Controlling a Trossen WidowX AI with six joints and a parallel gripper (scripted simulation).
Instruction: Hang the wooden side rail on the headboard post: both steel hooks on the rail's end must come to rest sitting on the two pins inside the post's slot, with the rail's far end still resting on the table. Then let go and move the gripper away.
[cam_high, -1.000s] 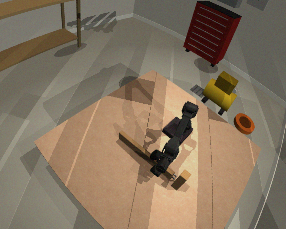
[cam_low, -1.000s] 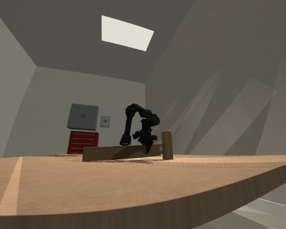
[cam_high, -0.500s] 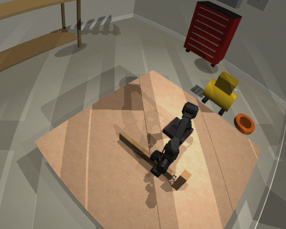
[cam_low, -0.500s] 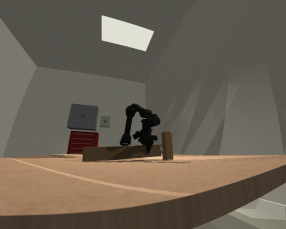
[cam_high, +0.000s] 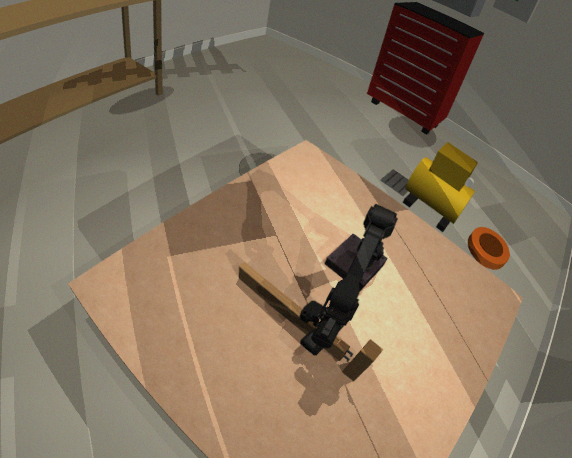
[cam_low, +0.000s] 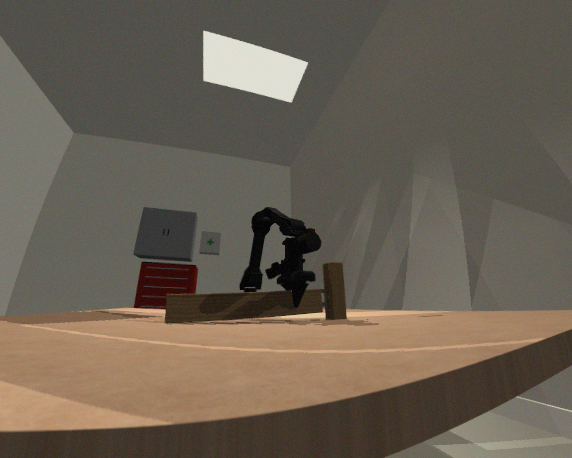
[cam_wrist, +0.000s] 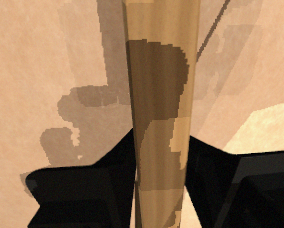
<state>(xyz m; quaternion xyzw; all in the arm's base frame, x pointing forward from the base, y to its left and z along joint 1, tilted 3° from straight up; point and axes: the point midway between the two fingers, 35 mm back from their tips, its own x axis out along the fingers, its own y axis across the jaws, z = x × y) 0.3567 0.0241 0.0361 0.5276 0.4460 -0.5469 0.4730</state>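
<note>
My gripper tip is 2 cm short of the headboard post, 14 cm to the right of it and 4 cm below it.
</note>
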